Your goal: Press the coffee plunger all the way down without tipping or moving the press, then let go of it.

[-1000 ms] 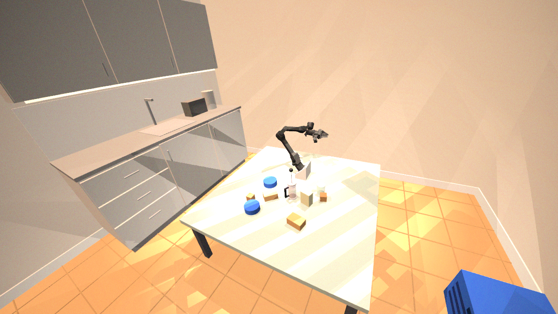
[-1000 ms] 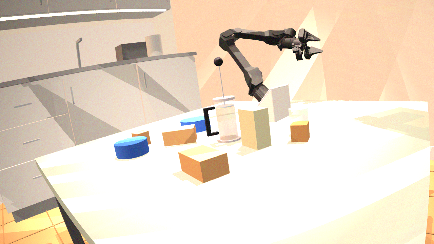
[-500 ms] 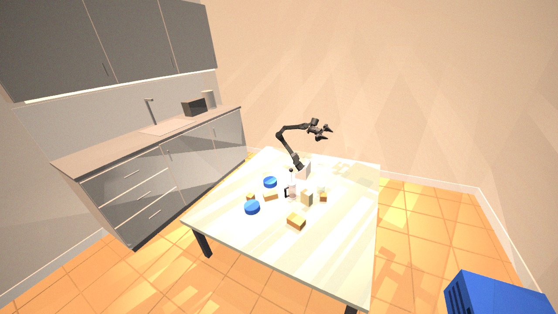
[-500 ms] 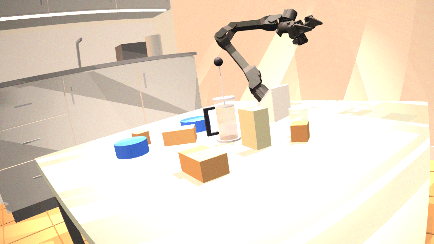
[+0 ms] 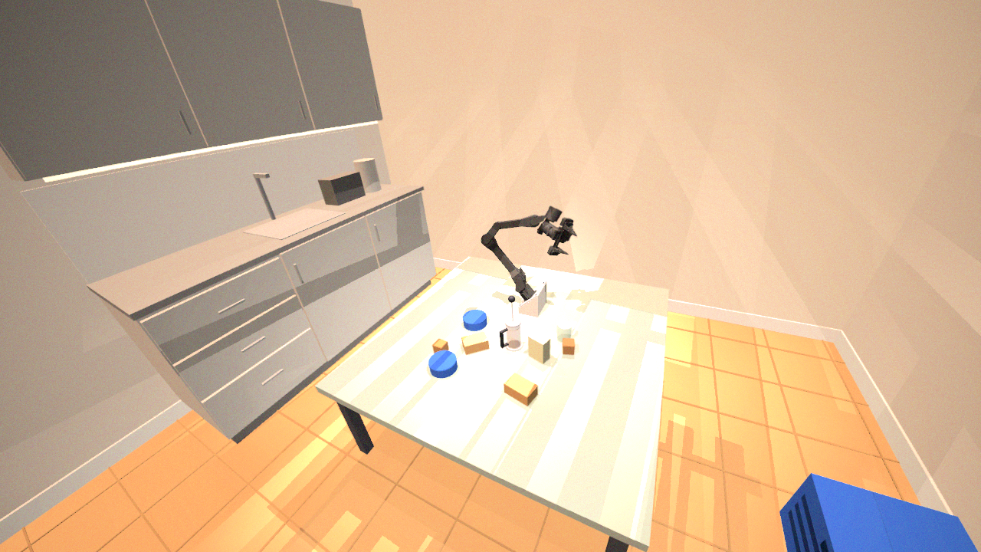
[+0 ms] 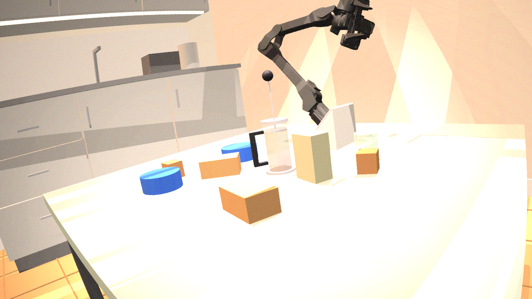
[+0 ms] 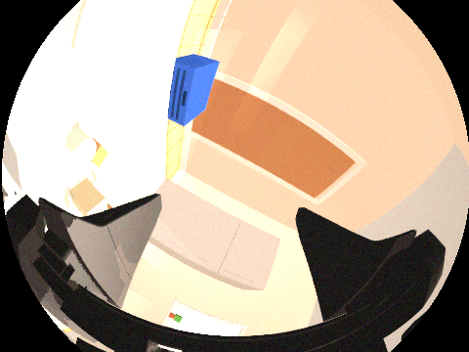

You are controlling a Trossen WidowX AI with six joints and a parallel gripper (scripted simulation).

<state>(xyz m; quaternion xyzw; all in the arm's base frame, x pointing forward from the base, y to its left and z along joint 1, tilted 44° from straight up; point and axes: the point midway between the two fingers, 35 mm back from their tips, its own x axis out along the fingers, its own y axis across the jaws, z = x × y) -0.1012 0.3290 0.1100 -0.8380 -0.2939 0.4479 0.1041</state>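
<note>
My gripper tip is now 340 mm short of the glass coffee press, 130 mm to the left of it and 270 mm above it. The rest, counted from my gripper tip: cream block: 330 mm ahead, 10 mm to the left, 340 mm below.
</note>
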